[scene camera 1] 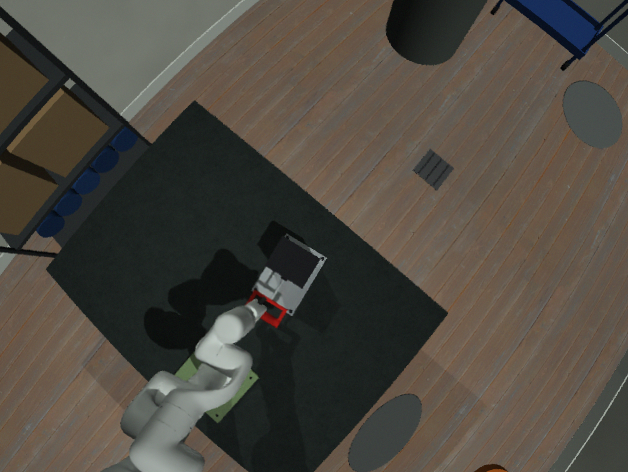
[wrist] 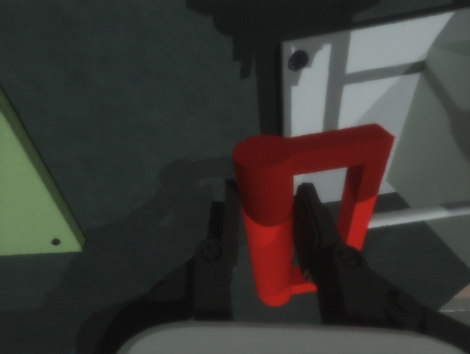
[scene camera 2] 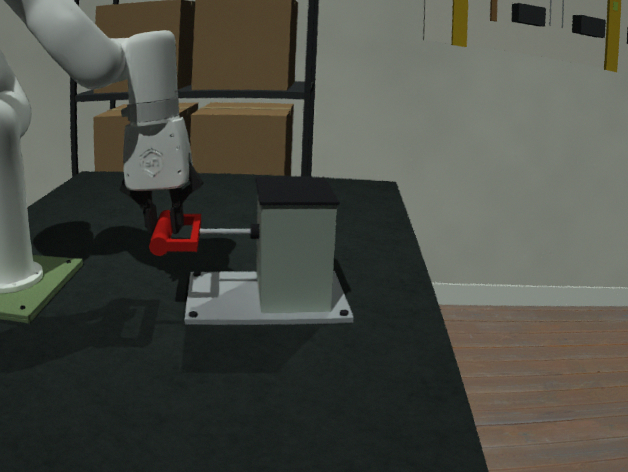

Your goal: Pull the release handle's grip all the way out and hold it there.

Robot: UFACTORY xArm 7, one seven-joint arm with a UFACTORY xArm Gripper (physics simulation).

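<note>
The release handle's red grip (scene camera 2: pixel 159 238) (wrist: pixel 267 220) is a round bar on a red rectangular frame. In the scene camera 1 view the red frame (scene camera 1: pixel 280 318) shows partly behind the arm. A thin silver rod (scene camera 2: pixel 225 231) runs level from the frame to the pale housing (scene camera 2: pixel 296 258), with a long stretch of rod in sight. My gripper (scene camera 2: pixel 162 223) (wrist: pixel 265 200) points down and is shut on the round bar. One finger is inside the frame and the other is on the bar's outer side, away from the housing.
The housing stands on a light base plate (scene camera 2: pixel 238 309) with dark bolts, on the dark table top (scene camera 2: pixel 304 406). The arm's green mounting plate (scene camera 1: pixel 223 408) (scene camera 2: pixel 55 286) (wrist: pixel 25 200) is on the side away from the housing. A shelf rack (scene camera 2: pixel 308 126) with brown boxes stands behind the table.
</note>
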